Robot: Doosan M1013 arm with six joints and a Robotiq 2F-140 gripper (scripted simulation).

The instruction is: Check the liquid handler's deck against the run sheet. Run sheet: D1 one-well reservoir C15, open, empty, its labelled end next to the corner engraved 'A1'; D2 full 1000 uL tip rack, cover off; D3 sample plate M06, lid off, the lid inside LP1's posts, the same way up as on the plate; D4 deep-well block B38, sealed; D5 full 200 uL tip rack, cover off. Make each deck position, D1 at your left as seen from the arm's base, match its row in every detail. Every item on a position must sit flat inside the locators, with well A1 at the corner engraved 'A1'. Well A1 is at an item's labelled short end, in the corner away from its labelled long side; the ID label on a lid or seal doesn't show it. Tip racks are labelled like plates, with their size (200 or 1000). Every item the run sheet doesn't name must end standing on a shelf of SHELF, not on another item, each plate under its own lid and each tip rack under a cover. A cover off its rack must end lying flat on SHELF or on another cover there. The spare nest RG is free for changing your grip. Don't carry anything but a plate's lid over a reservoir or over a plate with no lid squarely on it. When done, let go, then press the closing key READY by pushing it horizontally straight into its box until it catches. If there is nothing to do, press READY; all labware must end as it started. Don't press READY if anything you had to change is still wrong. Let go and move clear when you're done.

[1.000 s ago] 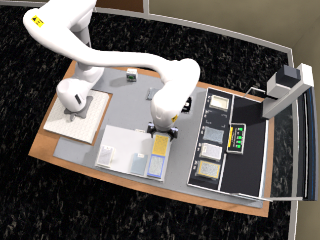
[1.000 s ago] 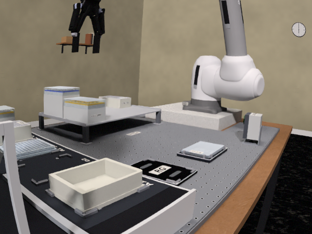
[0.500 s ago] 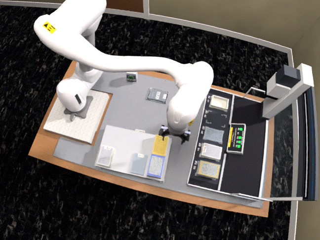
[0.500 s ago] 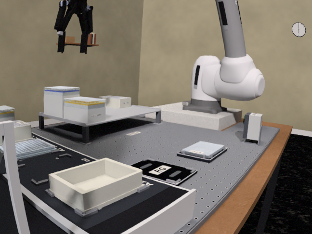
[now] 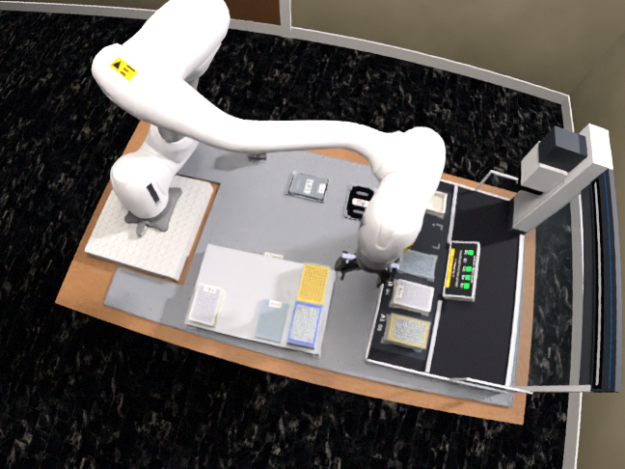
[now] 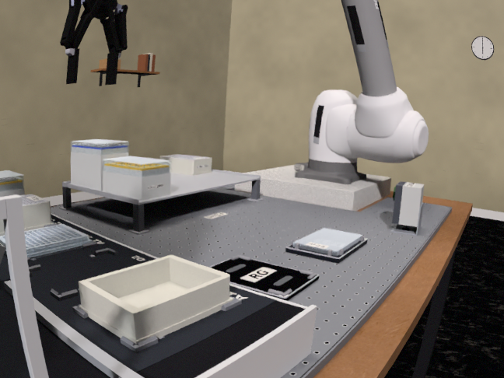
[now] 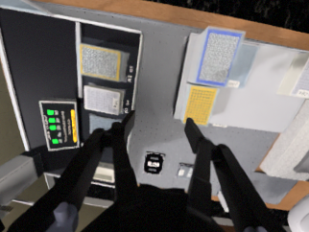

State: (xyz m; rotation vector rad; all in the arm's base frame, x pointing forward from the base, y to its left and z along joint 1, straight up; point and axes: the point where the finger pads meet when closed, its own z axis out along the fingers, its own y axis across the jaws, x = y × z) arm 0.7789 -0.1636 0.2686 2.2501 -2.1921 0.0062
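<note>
Right now my hand is 13 cm past the blue-rimmed tip rack, 13 cm to the left of it and 18 cm above it. Round my hand: shelf: 29 cm behind, 7 cm to the right, 25 cm below; then RG nest: 3 cm behind, 38 cm to the left, 31 cm below; then clear plate: 21 cm ahead, 17 cm to the left, 25 cm below.
</note>
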